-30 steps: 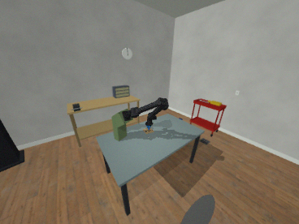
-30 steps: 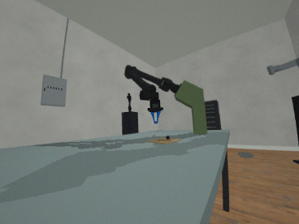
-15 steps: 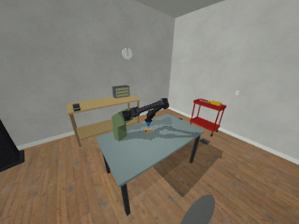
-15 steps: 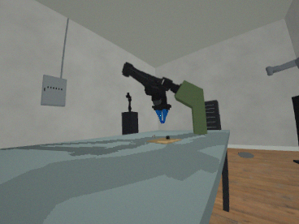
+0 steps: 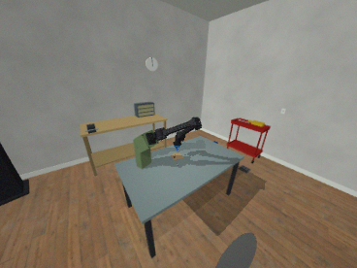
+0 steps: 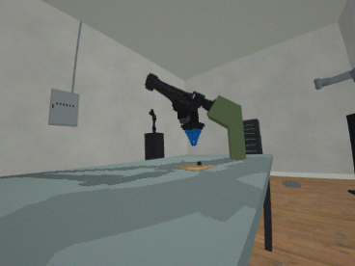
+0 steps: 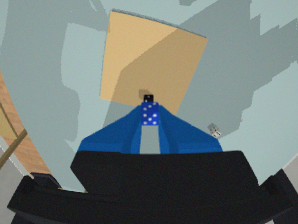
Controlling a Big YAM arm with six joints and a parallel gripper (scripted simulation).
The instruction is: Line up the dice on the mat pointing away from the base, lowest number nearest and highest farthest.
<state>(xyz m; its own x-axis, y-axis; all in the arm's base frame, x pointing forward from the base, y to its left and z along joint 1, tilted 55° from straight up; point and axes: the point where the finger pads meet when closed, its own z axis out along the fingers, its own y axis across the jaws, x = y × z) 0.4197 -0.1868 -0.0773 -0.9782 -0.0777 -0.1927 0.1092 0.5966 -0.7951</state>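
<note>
The tan mat is 110 mm below my hand. From my hand the other things lie so: blue die (right at my hand); then black die (50 mm behind, 10 mm to the left, 100 mm below); then white die (140 mm behind, 120 mm to the right, 110 mm below).
</note>
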